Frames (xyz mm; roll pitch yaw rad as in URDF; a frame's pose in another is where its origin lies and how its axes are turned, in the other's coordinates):
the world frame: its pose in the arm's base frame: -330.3 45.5 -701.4 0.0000 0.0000 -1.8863
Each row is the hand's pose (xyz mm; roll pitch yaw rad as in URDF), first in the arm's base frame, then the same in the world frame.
Working: the arm's base frame: its pose in the world frame: -59.2 328.1 701.4 0.0000 0.0000 1.8863

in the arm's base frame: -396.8 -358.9 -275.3 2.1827 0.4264 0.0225
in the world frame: 405.1 62.3 426.1 2.1827 0.4264 1.9088
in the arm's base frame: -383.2 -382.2 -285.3 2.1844 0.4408 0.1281
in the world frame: 423.0 82.4 416.1 2.1844 0.4408 2.0144
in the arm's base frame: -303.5 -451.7 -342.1 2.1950 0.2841 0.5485
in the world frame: 464.3 179.8 359.3 2.1950 0.2841 2.4348
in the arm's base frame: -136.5 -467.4 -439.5 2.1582 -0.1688 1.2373
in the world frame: 427.4 343.4 261.9 2.1582 -0.1688 3.1236
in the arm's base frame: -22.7 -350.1 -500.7 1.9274 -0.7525 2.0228
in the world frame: 280.6 415.2 200.7 1.9274 -0.7525 -2.3741
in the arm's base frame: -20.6 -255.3 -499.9 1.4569 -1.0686 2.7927
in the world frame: 189.9 387.8 201.5 1.4569 -1.0686 -1.6042
